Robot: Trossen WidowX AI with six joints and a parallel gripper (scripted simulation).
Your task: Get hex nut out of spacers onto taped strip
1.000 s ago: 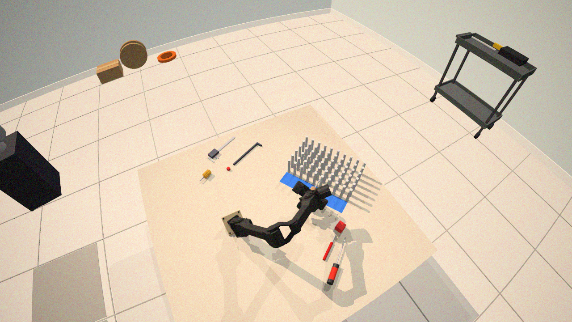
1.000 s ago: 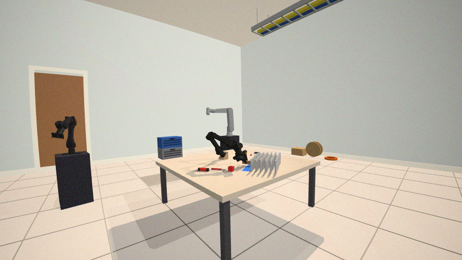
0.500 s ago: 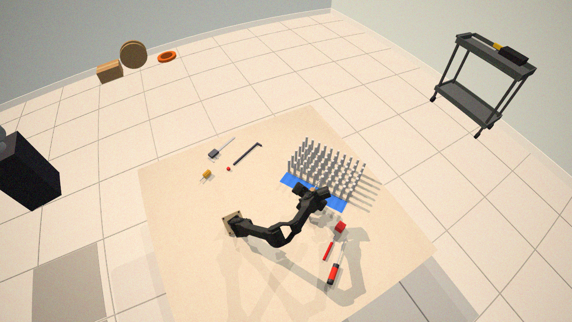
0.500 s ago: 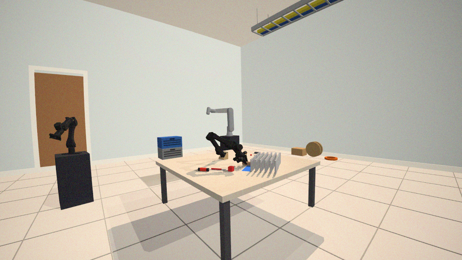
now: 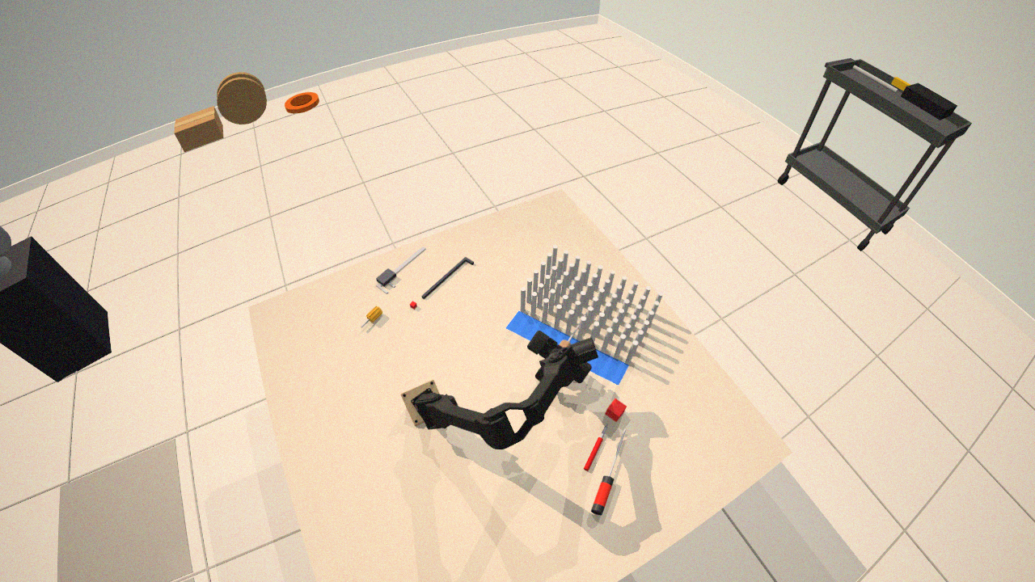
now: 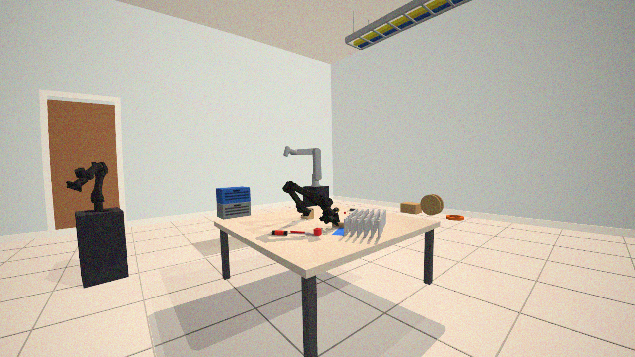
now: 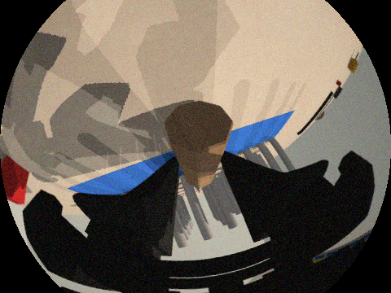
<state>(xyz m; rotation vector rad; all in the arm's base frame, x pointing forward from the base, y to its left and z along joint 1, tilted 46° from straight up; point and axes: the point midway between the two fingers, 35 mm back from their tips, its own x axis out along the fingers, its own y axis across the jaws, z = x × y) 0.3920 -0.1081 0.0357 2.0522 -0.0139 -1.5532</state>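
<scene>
The blue taped strip is 40 mm ahead of my gripper tip, 20 mm to the left of it and 20 mm below it. Round my gripper tip: thin red tool: 80 mm behind, 270 mm to the right, 10 mm below; hex nut: 200 mm ahead, 80 mm to the left, 20 mm below; wooden-handled tool: 100 mm ahead, 40 mm to the left, 10 mm below.
</scene>
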